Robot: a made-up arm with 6 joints.
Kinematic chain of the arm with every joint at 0, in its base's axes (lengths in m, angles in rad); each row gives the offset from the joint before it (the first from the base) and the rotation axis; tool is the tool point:
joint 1: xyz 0 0 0.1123 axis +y
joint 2: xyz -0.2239 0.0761 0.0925 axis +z
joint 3: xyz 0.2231 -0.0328 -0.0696 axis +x
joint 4: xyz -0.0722 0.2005 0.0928 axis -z
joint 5: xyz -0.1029 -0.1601 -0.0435 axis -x
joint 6: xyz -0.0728 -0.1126 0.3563 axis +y
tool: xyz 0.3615 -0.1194 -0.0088
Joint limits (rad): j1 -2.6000..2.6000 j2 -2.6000..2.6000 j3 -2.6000..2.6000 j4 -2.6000..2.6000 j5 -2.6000..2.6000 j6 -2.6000..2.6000
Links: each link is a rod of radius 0.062 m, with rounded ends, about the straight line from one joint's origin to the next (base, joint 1, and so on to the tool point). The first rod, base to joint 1, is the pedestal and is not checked.
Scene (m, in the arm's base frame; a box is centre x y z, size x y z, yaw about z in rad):
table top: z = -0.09
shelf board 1: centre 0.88 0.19 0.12 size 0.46 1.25 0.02 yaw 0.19
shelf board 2: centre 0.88 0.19 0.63 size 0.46 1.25 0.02 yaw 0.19
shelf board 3: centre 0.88 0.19 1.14 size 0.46 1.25 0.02 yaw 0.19
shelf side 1: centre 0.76 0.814 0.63 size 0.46 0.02 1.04 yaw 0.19
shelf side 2: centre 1 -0.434 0.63 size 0.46 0.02 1.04 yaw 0.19
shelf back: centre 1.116 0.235 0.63 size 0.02 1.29 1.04 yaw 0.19
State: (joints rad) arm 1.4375 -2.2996 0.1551 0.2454 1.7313 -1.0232
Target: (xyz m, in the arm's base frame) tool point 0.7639 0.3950 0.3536
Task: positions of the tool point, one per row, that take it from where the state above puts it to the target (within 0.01 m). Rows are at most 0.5 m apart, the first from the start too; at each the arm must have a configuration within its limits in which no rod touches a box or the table.
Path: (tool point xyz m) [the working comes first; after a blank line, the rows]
Joints at the target: 1.6479 -2.5475 1.0592 -0.3306 1.0816 -1.5437
Straight joint move there: touches shelf board 1.

1: 0.4406 -0.5204 0.1649
2: 0.5601 -0.4352 0.2389
3: 0.7888 -0.0516 0.2761
4: 0.7639 0.3950 0.3536

